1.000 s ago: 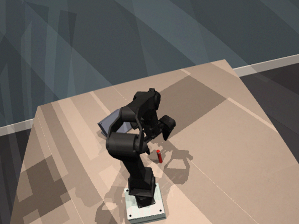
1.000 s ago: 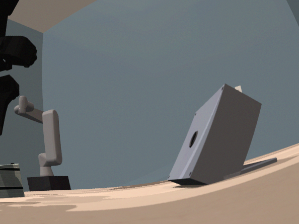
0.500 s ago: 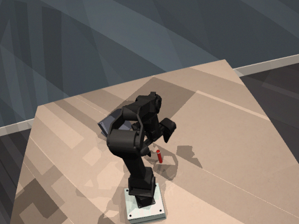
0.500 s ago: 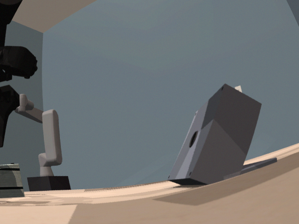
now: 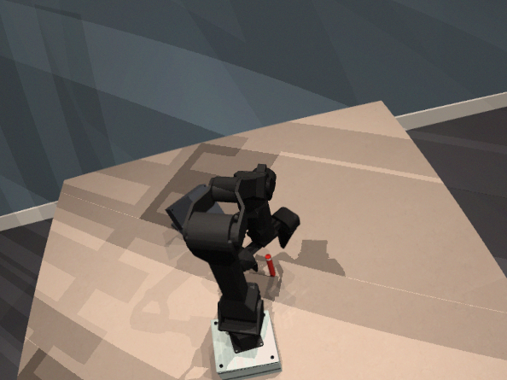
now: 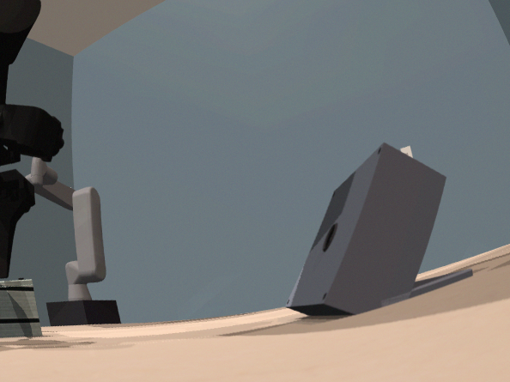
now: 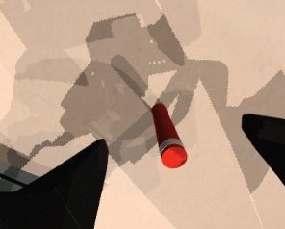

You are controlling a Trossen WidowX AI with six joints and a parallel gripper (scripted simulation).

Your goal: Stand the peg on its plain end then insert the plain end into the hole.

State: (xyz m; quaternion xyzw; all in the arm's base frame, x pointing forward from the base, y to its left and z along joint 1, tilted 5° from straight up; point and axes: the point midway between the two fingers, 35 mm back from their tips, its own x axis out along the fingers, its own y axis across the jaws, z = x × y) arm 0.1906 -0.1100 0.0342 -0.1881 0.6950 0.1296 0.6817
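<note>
Now: the red peg 10 mm behind my gripper tip. The rest, counted from my gripper tip: sloped panel (260 mm ahead, 150 mm to the left, 20 mm below).
</note>
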